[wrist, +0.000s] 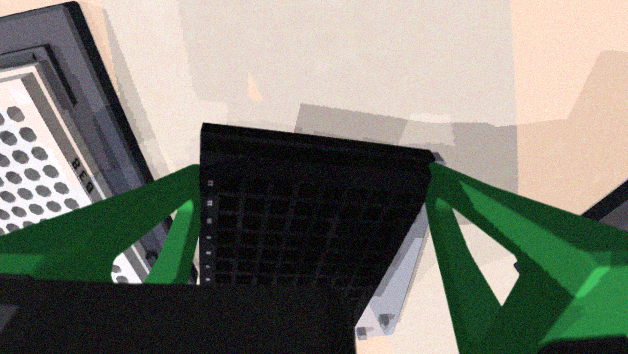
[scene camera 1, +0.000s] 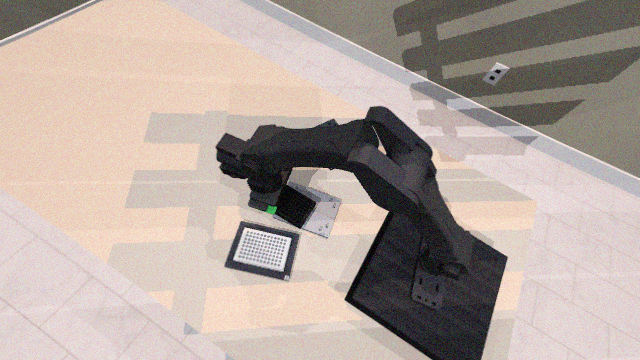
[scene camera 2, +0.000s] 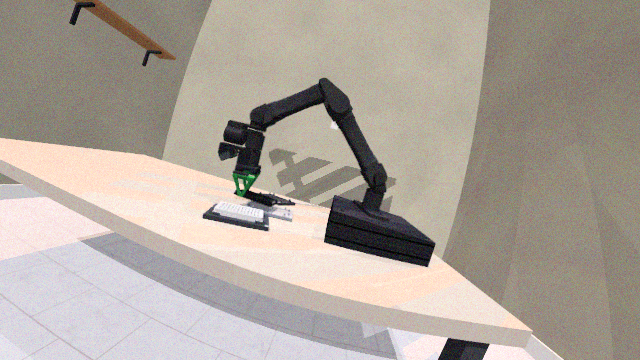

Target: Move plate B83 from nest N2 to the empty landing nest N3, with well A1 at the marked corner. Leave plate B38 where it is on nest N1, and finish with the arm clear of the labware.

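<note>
My gripper [scene camera 1: 279, 199] [scene camera 2: 243, 190] [wrist: 314, 177] has green fingers and is shut on the black plate B83 [scene camera 1: 296, 205] [scene camera 2: 260, 198] [wrist: 300, 215], one finger at each side. The plate hangs low over part of the light grey landing nest N3 [scene camera 1: 327, 210] [scene camera 2: 285, 215] [wrist: 404, 272]. Pins show on the nest's uncovered end, and the rest is hidden under the plate. Whether the plate is level is unclear. The white plate B38 [scene camera 1: 263, 249] [scene camera 2: 239, 211] [wrist: 30, 175] sits in the dark nest N1 [scene camera 1: 232, 257] [scene camera 2: 210, 216] [wrist: 95, 100], beside N3.
The dark nest N2 [scene camera 2: 286, 202] stands behind N3, mostly hidden by the arm in the first scene view. The arm rises from a black base block [scene camera 1: 380, 300] [scene camera 2: 377, 240] at the right. A wooden shelf [scene camera 2: 125, 30] hangs on the wall.
</note>
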